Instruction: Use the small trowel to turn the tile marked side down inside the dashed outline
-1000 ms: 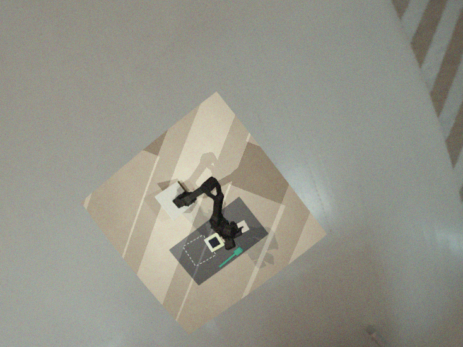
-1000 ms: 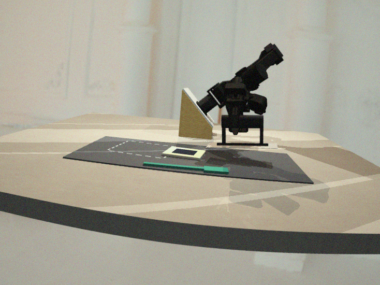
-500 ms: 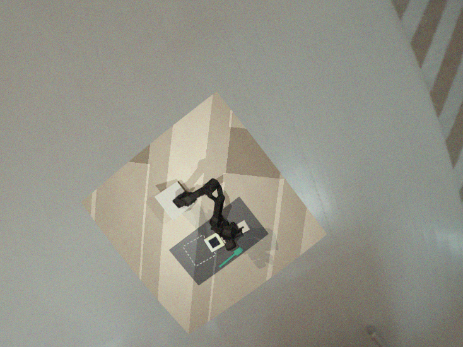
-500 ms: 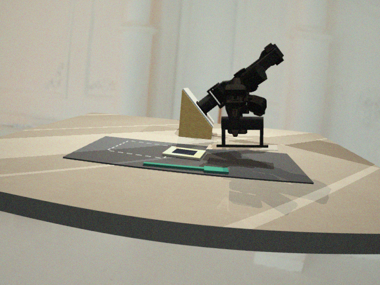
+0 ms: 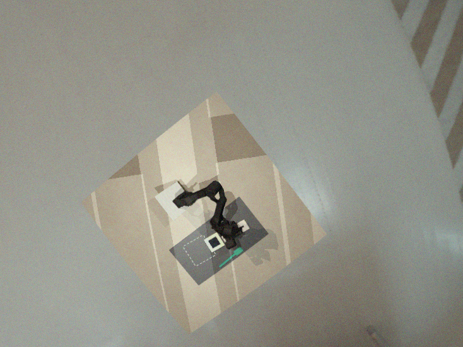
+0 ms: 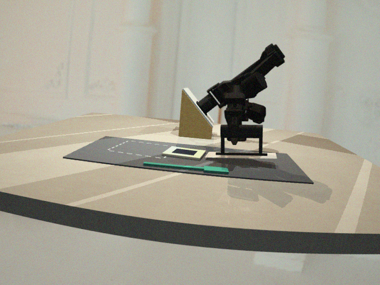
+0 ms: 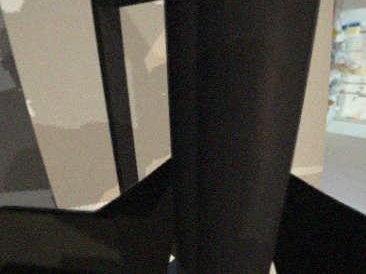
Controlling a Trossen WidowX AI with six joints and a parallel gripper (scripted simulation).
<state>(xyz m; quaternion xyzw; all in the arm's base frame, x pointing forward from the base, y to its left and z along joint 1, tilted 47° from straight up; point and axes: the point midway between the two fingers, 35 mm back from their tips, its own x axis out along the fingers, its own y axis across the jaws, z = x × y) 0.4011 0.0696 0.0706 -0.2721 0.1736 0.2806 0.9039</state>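
The grey mat lies 120 mm to the right of my gripper tip, 80 mm below it and 30 mm behind it. Round my gripper tip: pale tile 140 mm to the right, 60 mm below, 50 mm behind; green flat tool 110 mm ahead, 100 mm to the right, 60 mm below.
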